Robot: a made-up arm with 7 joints. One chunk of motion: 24 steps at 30 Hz.
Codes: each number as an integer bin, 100 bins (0 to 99) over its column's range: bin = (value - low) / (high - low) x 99, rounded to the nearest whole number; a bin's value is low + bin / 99 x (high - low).
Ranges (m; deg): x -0.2..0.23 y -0.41..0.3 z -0.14..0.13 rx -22..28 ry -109..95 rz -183..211
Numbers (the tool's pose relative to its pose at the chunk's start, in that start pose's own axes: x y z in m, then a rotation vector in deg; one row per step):
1: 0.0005 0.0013 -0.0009 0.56 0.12 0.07
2: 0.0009 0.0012 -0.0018 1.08 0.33 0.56
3: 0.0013 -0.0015 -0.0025 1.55 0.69 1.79
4: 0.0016 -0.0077 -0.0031 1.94 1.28 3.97
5: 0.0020 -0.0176 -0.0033 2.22 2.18 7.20
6: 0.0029 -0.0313 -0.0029 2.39 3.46 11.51
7: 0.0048 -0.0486 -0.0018 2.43 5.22 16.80
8: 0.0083 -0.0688 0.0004 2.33 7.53 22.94
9: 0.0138 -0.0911 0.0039 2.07 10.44 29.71
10: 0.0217 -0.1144 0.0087 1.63 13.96 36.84
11: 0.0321 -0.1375 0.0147 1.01 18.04 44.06
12: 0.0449 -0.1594 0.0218 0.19 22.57 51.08
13: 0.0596 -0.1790 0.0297 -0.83 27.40 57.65
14: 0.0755 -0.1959 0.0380 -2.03 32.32 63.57
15: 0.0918 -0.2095 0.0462 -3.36 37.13 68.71
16: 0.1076 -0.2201 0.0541 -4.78 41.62 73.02
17: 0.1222 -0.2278 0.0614 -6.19 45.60 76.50
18: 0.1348 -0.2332 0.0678 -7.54 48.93 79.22
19: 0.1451 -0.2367 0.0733 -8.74 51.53 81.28
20: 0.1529 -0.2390 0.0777 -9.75 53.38 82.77
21: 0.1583 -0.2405 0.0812 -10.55 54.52 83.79
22: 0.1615 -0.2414 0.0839 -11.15 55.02 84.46
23: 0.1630 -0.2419 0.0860 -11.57 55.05 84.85
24: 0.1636 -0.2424 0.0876 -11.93 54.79 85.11
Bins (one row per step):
1: 46 57 51 45 53 46
2: 46 57 51 46 53 46
3: 46 57 50 47 53 46
4: 46 56 50 47 54 47
5: 47 55 50 48 54 48
6: 47 53 50 48 55 49
7: 47 50 51 48 55 50
8: 48 48 51 48 57 52
9: 49 44 53 48 58 53
10: 51 41 55 47 60 55
11: 53 38 57 46 62 57
12: 56 35 59 44 64 59
13: 60 32 62 42 66 60
14: 63 30 65 40 69 62
15: 67 28 68 37 71 63
16: 71 26 71 34 73 64
17: 74 25 74 31 75 65
18: 77 25 76 29 77 66
19: 79 24 78 26 78 66
20: 81 24 80 24 79 67
21: 82 24 81 23 79 67
22: 83 24 82 21 80 67
23: 84 23 83 21 80 67
24: 84 23 83 20 79 67

